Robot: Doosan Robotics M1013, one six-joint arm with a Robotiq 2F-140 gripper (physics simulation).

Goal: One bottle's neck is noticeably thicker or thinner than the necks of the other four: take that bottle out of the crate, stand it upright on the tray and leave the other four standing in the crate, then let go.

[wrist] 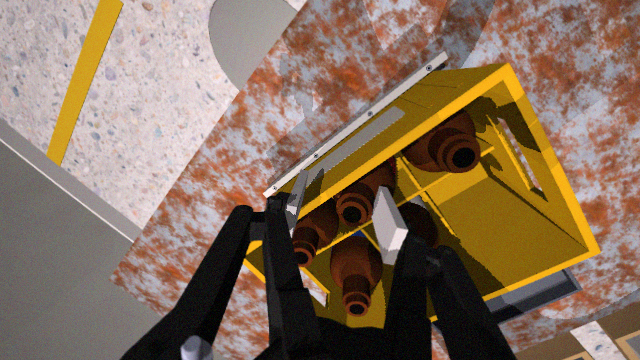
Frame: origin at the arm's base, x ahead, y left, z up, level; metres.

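Seen in the pictures: gripper, fingertip midpoint: (340,192).
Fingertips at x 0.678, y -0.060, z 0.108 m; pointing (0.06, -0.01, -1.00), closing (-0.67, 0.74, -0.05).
A point is followed by its place in that frame.
My gripper (340,192) @(x 0.678, y -0.060, z 0.108 m) is shut on a brown bottle (353,212) @(x 0.674, y -0.044, z 0.125 m) in the middle of the back row of the yellow crate (546,150) @(x 0.528, y -0.016, z 0.133 m). The right fingertip is against its right side and its neck leans left; the crate's long wall seems to lie between the fingers too. Brown bottles stand at the back right (457,152) @(x 0.577, y -0.043, z 0.121 m), at the left (320,225) @(x 0.730, y -0.028, z 0.081 m) beside the left finger, and at the front left (356,267) @(x 0.730, y 0.047, z 0.080 m). Another bottle (422,222) @(x 0.634, y 0.038, z 0.070 m) is mostly hidden behind the right finger. I cannot compare their necks exactly. A dark grey tray (530,296) @(x 0.552, y 0.370, z -0.036 m) shows partly beyond the crate.
A pale metal strip (370,114) @(x 0.618, y -0.086, z -0.012 m) with screws runs along the crate's near long side. The rust-mottled table (590,100) @(x 0.373, y 0.069, z -0.042 m) surrounds the crate. Speckled floor (150,90) with a yellow line (85,82) lies at the upper left. Tan-edged frames show at the lower right.
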